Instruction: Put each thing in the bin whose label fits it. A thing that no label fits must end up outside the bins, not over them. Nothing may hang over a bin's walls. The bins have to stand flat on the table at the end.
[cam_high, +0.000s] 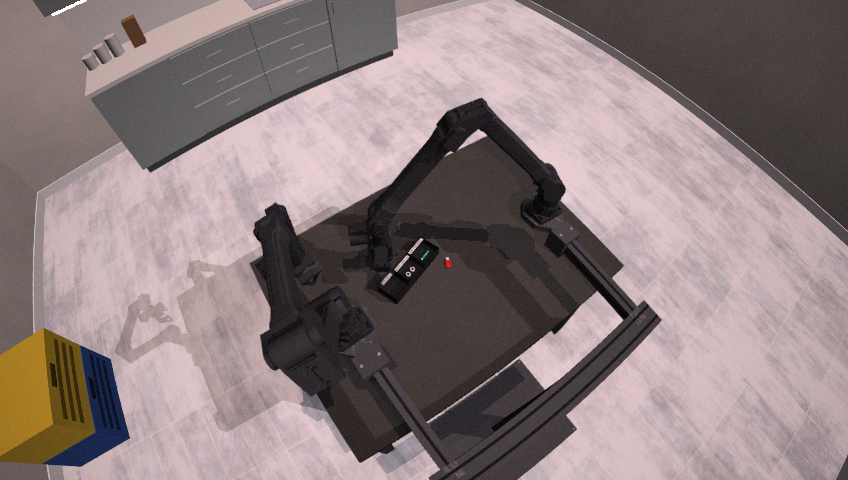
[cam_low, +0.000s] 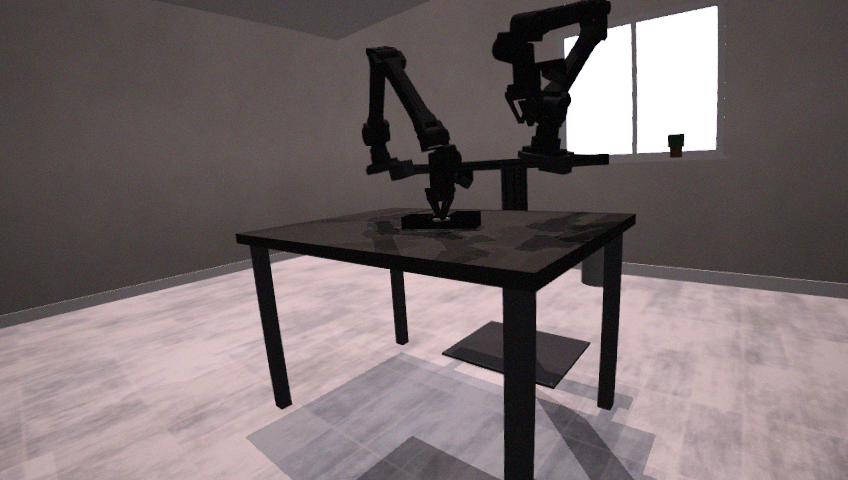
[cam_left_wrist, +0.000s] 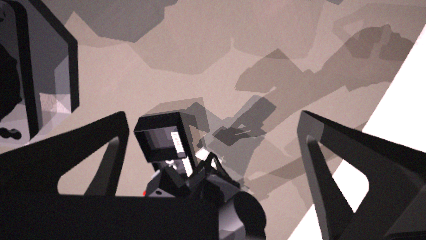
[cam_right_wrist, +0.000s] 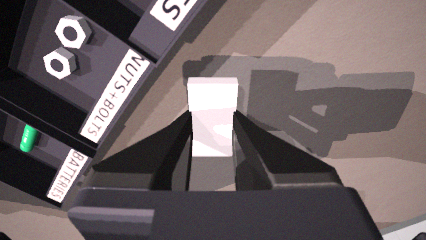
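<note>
The black labelled bin lies 7 cm behind my right hand, 6 cm to the right of it and 2 cm below it. From my right hand the other things lie so: red usb stick (12 cm behind, 19 cm to the right, 4 cm below); green battery (5 cm behind, 14 cm to the right, 3 cm below); white card (1 cm below).
</note>
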